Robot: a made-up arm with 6 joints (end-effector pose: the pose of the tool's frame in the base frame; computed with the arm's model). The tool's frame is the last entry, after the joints. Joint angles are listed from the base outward.
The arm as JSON. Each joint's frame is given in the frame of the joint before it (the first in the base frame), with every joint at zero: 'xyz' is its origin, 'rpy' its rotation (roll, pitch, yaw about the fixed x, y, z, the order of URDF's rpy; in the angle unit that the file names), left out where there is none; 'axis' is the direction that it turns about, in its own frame. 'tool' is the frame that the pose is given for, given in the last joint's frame.
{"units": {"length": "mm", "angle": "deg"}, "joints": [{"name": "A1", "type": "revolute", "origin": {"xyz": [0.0, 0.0, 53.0], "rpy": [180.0, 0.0, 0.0]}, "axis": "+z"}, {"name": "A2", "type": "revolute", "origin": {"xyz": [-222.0, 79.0, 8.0], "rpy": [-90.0, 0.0, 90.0]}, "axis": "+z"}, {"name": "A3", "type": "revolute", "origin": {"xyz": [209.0, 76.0, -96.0], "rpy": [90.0, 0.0, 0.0]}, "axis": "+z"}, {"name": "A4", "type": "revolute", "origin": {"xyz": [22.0, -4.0, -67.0], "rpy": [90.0, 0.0, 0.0]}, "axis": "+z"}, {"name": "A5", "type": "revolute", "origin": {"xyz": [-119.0, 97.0, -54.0], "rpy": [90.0, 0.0, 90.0]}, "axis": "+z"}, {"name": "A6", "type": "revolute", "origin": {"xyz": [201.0, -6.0, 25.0], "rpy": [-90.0, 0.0, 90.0]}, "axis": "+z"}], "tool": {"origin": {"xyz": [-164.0, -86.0, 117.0]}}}
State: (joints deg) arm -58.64 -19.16 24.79 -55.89 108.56 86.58
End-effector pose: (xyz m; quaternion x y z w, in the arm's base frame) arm 0.2678 -0.3359 0.1470 -0.4717 -0.5795 0.6627 0.0499
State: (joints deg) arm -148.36 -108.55 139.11 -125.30 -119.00 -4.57
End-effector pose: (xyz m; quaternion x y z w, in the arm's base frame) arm 0.0967 0.0284 -0.1842 0.7933 0.2116 0.4642 0.3322
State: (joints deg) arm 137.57 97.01 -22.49 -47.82 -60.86 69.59
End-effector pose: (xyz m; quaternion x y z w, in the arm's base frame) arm 0.1699 0.0472 0.4625 -0.4243 -0.8193 0.3857 0.0015
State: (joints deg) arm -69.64 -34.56 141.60 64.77 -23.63 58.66
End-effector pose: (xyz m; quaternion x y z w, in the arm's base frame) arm 0.2395 -0.0799 -0.0868 0.4490 -0.1551 -0.1339 0.8698
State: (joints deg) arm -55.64 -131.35 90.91 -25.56 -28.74 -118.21
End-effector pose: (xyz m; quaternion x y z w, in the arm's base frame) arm -0.0607 0.0810 0.0425 -0.7494 0.6184 -0.1223 0.2026
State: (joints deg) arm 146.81 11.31 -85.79 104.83 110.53 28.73
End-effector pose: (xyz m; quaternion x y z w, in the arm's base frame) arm 0.1325 0.3045 0.1962 -0.0599 -0.6027 -0.7724 0.1911
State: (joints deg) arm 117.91 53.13 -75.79 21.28 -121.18 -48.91
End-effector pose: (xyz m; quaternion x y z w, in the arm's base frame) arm 0.1282 0.1838 0.3933 0.0389 0.9967 -0.0429 0.0569
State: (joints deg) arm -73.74 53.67 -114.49 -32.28 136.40 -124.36
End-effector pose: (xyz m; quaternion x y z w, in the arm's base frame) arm 0.1786 -0.3709 0.2665 0.2066 0.6712 0.4622 0.5415
